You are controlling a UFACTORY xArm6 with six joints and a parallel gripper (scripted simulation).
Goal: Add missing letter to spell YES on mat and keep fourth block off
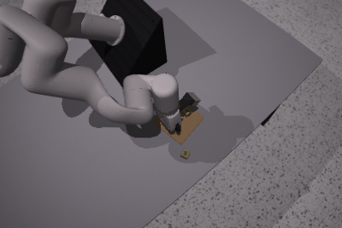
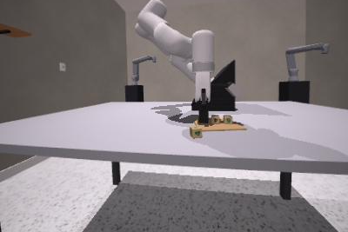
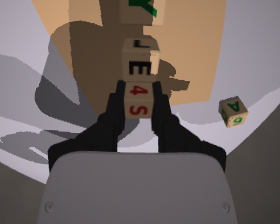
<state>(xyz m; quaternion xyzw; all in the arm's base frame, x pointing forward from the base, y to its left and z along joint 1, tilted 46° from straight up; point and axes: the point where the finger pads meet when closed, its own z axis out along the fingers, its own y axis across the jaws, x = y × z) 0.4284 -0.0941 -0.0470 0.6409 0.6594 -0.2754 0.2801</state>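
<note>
The mat lies 40 mm to the left of my hand and 30 mm below it.
</note>
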